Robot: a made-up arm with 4 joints. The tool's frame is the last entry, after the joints. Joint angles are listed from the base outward.
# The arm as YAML. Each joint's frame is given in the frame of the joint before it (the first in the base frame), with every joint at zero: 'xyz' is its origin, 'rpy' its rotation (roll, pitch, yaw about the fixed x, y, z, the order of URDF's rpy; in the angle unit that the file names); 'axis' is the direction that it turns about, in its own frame. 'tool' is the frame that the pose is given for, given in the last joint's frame.
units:
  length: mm
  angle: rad
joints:
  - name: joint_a
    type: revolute
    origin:
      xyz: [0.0, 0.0, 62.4]
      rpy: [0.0, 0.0, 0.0]
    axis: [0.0, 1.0, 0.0]
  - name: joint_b
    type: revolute
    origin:
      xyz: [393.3, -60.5, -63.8]
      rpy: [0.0, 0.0, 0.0]
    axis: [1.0, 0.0, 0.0]
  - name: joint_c
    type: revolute
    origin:
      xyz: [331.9, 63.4, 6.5]
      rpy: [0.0, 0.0, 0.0]
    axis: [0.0, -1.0, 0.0]
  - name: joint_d
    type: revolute
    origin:
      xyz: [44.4, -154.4, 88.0]
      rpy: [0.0, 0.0, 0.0]
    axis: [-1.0, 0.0, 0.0]
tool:
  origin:
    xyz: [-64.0, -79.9, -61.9]
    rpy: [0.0, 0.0, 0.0]
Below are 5 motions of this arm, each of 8 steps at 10 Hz.
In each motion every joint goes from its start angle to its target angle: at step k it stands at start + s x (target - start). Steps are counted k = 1, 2, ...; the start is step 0. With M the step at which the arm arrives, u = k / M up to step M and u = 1 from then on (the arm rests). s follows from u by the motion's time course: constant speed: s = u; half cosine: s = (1 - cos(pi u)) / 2; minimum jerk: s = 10 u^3 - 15 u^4 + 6 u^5.
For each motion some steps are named. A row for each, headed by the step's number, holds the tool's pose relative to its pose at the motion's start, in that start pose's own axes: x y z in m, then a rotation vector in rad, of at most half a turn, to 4 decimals.
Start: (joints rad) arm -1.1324 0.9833 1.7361 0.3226
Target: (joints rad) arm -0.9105 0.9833 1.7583 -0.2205
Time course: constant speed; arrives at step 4
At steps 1, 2, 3, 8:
1: -0.0186 -0.0260 -0.0044 0.0902 0.0224 0.0138
2: -0.0372 -0.0515 -0.0062 0.1805 0.0467 0.0248
3: -0.0556 -0.0766 -0.0054 0.2707 0.0724 0.0328
8: -0.0738 -0.1012 -0.0021 0.3608 0.0995 0.0377

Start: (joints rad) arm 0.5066 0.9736 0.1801 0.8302
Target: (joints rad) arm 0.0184 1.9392 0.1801 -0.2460
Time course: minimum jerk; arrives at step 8
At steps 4, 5, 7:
4: 0.0383 0.1386 0.0719 1.0508 -0.1532 0.0766
5: 0.0437 0.2107 0.1454 1.5199 -0.1875 0.1744
7: 0.0303 0.2816 0.2568 2.0526 -0.1761 0.3315

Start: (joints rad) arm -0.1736 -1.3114 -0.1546 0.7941
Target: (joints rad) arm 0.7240 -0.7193 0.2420 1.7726
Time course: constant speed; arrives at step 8
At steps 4, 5, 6, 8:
4: -0.0054 0.2735 0.1379 -0.2144 -0.3767 0.2037
5: -0.0297 0.3419 0.1670 -0.2543 -0.4601 0.2373
6: -0.0628 0.4083 0.1931 -0.2901 -0.5373 0.2663
8: -0.1536 0.5311 0.2343 -0.3544 -0.6722 0.3158

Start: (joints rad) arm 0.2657 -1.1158 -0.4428 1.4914
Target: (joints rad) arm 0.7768 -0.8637 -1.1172 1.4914
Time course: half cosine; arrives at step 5
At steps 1, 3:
1: 0.0252 0.0176 0.0296 0.0015 -0.0428 0.0900
3: 0.1356 0.1635 0.2236 -0.0491 -0.2827 0.6332

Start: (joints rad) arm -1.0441 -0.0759 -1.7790 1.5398
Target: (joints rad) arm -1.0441 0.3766 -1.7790 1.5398
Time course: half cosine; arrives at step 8
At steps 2, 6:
2: 0.0100 -0.0021 0.0010 -0.0137 -0.0648 0.0020
6: 0.0566 -0.0115 0.0151 -0.0798 -0.3777 0.0117

